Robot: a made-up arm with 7 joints.
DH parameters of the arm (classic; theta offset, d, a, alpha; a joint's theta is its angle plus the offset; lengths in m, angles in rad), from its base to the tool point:
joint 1: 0 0.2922 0 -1.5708
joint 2: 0 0 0 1.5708
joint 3: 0 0.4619 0.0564 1.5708
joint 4: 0 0 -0.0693 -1.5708
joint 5: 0 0.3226 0 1.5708
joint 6: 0 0 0.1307 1.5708
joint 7: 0 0 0 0
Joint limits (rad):
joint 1: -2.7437..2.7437
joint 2: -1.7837..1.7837
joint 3: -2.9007..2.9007
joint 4: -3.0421..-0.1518
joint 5: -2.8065..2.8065
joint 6: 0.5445..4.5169
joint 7: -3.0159..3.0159
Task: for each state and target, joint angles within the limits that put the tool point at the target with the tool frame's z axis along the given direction. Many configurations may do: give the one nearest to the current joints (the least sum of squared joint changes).
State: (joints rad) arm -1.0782 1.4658 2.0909 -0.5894 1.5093 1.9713 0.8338
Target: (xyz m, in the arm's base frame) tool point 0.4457 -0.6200 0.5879 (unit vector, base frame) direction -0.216 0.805 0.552
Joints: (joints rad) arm -1.5280 1.3854 1.9186 -1.1756 0.8170 1.3610 0.8338
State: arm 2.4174 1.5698 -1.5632 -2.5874 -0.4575 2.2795 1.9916
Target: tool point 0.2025 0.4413 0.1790 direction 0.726 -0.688 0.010
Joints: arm 2.1024 1.4516 -1.3463 -2.5097 -0.4617 2.7189 1.9916
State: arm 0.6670 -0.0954 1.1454 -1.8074 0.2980 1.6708 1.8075
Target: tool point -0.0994 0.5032 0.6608 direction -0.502 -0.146 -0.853
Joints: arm 0.6859 0.0361 1.1535 -1.9996 0.5597 1.9456 1.8075
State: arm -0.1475 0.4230 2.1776 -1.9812 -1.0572 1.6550 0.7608
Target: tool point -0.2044 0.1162 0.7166 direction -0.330 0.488 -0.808
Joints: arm 0.3079 0.7194 2.6204 -2.3947 -0.9086 2.0690 0.7608
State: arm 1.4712 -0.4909 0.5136 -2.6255 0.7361 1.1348 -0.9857
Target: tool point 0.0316 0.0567 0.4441 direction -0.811 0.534 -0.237
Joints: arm 0.6809 -1.0762 0.0125 -3.0421 1.2389 1.3907 -0.9857
